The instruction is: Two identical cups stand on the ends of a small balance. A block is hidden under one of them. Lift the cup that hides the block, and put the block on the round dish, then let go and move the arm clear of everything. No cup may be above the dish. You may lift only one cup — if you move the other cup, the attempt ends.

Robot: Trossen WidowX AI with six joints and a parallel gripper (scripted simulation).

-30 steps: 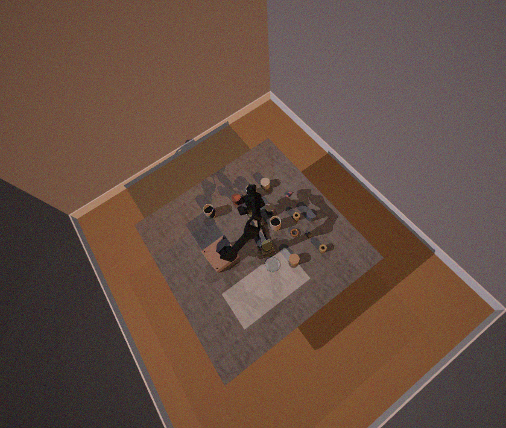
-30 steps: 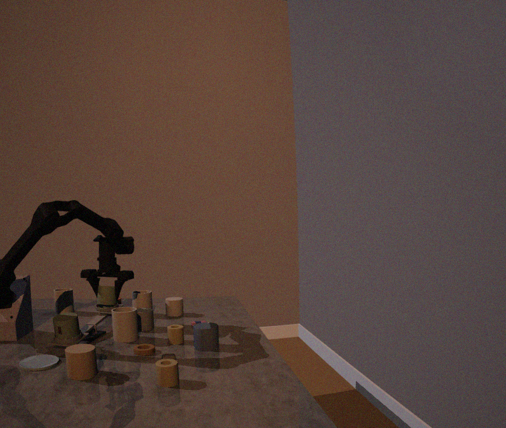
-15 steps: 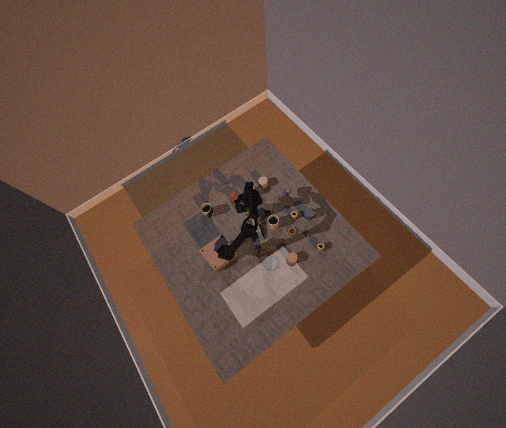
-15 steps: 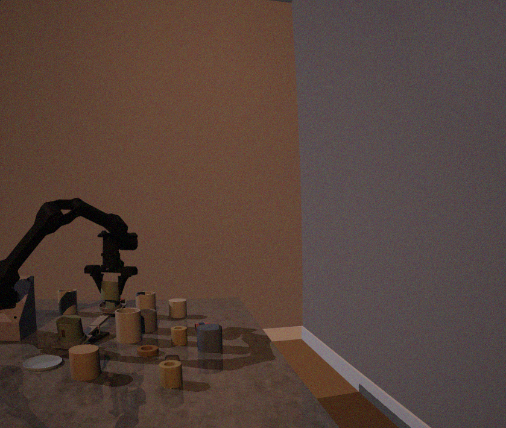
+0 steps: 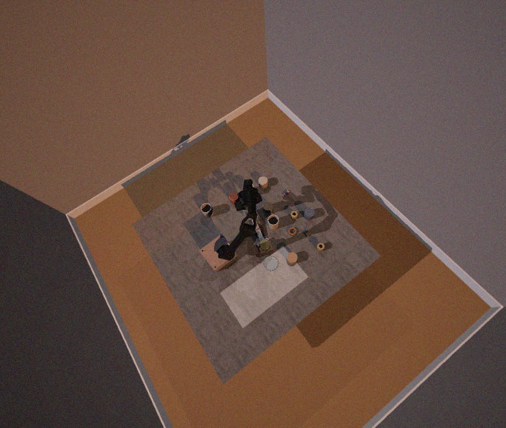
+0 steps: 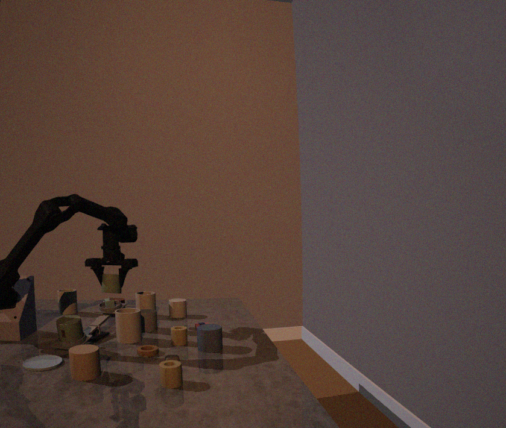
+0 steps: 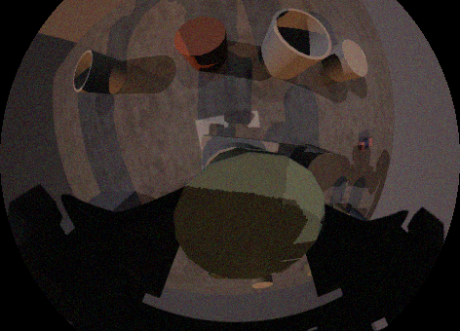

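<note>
The pale green block lies 10 mm behind my gripper tip, 10 mm to the right of it and 60 mm below it. From my gripper tip the other things lie so: beam 50 mm behind, 130 mm to the right, 100 mm below; then red piece 10 mm behind, 160 mm to the left, 110 mm below; then green cup 110 mm behind, 270 mm to the right, 80 mm below.
</note>
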